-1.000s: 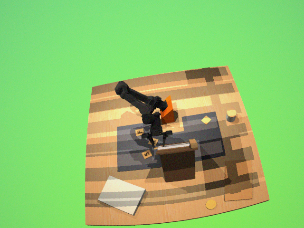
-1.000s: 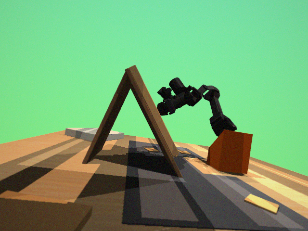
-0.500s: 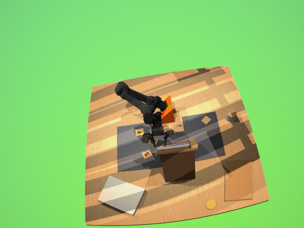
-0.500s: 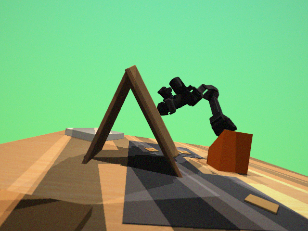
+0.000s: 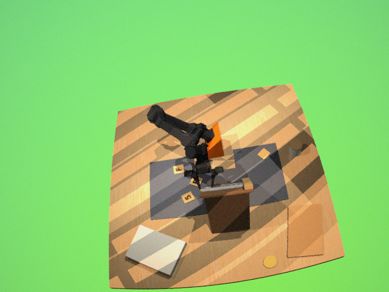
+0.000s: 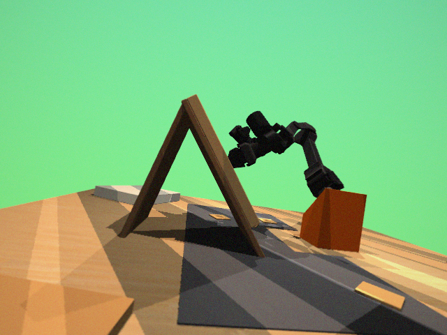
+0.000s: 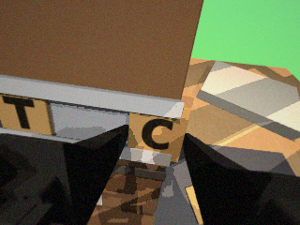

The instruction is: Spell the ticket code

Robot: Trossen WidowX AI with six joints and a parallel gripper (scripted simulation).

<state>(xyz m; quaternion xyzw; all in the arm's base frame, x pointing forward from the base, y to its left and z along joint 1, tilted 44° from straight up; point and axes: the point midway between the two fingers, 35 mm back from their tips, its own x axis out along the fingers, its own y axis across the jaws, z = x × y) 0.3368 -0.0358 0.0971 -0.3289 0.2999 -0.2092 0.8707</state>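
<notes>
Now: the white ticket 11 cm to the left of my gripper tip, 8 cm below it and 3 cm behind it. The rest, counted from my gripper tip: dark mat: 17 cm below, 16 cm behind, 7 cm to the left; then flat tan slab: 45 cm to the left, 34 cm ahead, 16 cm below.
</notes>
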